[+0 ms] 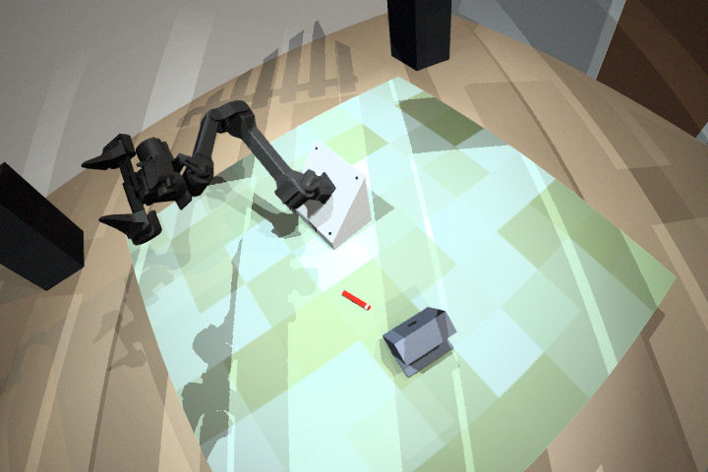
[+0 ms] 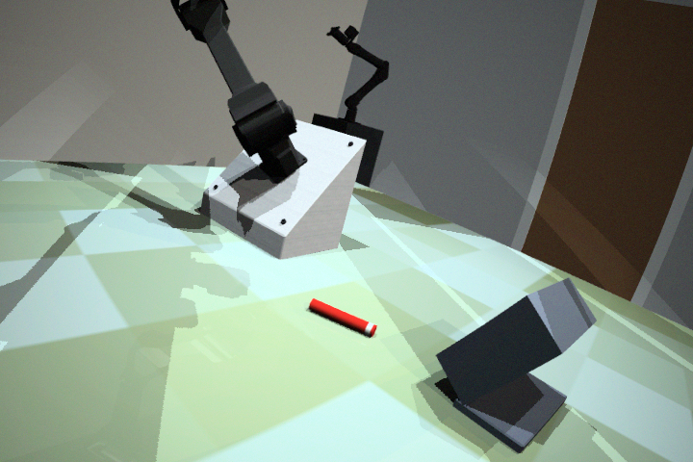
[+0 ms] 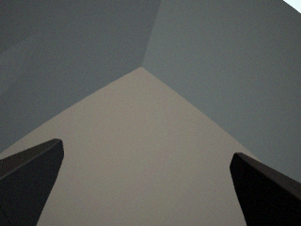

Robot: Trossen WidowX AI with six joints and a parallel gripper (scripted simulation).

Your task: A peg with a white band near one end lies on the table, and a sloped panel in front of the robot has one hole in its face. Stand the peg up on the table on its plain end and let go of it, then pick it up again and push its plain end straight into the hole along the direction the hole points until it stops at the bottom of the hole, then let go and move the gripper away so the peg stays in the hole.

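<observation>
Now: the peg 14 cm ahead of my gripper tip, 33 cm to the left of it and 55 cm below it. Round my gripper tip: sloped panel: 30 cm ahead, 38 cm to the left, 49 cm below; then flat foot: 32 cm ahead, 38 cm to the left, 55 cm below.
</observation>
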